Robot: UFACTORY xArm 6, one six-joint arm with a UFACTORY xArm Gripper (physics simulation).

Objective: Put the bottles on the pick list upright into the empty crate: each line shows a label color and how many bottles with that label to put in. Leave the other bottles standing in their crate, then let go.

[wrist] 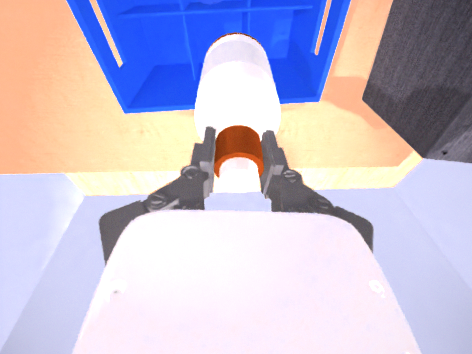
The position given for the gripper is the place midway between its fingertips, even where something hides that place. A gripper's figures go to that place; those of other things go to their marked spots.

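Labels:
Gripper (237, 144), 15 cm from the lens. White bottle (236, 95), 14 cm from the lens.

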